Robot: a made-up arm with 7 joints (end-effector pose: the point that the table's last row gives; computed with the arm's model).
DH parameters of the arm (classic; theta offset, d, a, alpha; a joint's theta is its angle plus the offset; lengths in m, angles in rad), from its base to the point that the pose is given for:
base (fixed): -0.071 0 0 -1.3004
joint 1: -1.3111 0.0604 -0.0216 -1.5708
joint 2: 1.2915 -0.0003 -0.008 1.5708
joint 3: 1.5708 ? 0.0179 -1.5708
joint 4: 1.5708 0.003 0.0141 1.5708
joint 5: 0 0.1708 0.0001 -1.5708
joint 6: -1.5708 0 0.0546 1.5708
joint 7: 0 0.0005 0 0
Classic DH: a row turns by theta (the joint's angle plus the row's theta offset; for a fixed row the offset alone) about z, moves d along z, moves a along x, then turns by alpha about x.
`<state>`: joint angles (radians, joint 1 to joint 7).
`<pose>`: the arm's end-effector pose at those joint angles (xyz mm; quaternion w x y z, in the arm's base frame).
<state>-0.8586 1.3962 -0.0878 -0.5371 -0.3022 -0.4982 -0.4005</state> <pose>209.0 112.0 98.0 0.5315 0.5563 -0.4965 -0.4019</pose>
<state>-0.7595 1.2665 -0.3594 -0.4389 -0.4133 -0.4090 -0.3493</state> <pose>253.1 111.5 15.5 0.6906 0.4084 -0.3629 -0.4740</pose>
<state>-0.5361 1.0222 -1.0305 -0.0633 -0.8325 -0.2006 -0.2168</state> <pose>221.4 112.0 -234.1 0.8589 0.0718 0.1695 -0.4780</pose>
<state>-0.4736 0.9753 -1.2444 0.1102 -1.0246 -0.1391 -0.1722</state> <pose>169.0 130.5 -301.2 0.8364 0.0123 0.3668 -0.4071</pose>
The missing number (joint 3, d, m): -0.2184
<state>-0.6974 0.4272 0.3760 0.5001 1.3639 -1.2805 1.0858</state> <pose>317.0 165.5 -171.8 0.6820 0.3795 -0.6234 0.0480</pose>
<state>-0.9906 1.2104 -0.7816 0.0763 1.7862 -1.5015 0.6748</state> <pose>290.9 187.2 -109.2 0.0850 0.6003 -0.3682 -0.7049</pose>
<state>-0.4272 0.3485 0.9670 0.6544 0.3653 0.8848 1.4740</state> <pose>156.9 310.2 -305.3 0.2454 0.3435 0.4599 0.7812</pose>
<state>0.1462 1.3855 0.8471 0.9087 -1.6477 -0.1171 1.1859</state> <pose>79.1 487.8 11.5 0.4053 -0.2696 -0.1109 0.8665</pose>
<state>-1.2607 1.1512 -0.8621 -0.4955 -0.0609 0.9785 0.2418</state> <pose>301.0 70.1 8.1 0.7720 0.6240 -0.1192 0.0209</pose>
